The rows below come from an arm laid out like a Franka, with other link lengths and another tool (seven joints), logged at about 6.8 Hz.
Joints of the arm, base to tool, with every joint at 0 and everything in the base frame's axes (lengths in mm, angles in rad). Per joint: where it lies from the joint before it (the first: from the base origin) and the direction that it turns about. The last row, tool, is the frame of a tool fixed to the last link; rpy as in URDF.
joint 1: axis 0 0 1 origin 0.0 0.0 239.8
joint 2: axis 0 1 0 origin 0.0 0.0 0.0
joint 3: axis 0 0 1 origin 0.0 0.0 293.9
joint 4: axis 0 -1 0 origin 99.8 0.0 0.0
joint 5: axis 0 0 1 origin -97.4 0.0 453.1
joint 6: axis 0 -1 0 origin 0.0 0.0 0.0
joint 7: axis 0 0 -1 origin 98.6 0.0 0.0
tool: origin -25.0 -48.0 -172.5 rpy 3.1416 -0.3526 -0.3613
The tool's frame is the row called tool.
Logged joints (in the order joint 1, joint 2, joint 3, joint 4, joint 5, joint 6, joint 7), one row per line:
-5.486 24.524 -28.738 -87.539 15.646 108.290 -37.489
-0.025 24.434 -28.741 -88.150 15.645 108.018 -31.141
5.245 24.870 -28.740 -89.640 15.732 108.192 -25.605
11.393 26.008 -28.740 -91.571 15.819 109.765 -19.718
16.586 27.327 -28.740 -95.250 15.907 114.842 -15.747
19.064 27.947 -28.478 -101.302 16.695 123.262 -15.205
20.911 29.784 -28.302 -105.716 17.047 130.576 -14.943
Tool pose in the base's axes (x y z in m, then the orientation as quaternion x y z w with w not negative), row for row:
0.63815 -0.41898 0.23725 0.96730 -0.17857 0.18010 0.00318
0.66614 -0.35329 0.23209 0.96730 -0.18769 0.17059 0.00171
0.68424 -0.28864 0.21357 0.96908 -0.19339 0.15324 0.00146
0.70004 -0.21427 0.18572 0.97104 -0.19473 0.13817 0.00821
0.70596 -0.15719 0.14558 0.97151 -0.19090 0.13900 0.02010
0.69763 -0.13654 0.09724 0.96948 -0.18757 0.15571 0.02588
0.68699 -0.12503 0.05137 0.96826 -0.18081 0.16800 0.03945
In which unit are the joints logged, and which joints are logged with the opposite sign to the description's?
The joints are logged in degrees. Opposite sign: none.
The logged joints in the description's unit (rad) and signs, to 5 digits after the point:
-0.09575 0.42802 -0.50157 -1.52784 0.27307 1.89002 -0.65431
-0.00044 0.42645 -0.50163 -1.53851 0.27306 1.88527 -0.54351
0.09154 0.43406 -0.50161 -1.56451 0.27458 1.88831 -0.44689
0.19885 0.45393 -0.50161 -1.59822 0.27609 1.91576 -0.34414
0.28948 0.47695 -0.50161 -1.66243 0.27763 2.00437 -0.27484
0.33273 0.48777 -0.49703 -1.76805 0.29138 2.15133 -0.26538
0.36497 0.51983 -0.49396 -1.84509 0.29753 2.27898 -0.26080

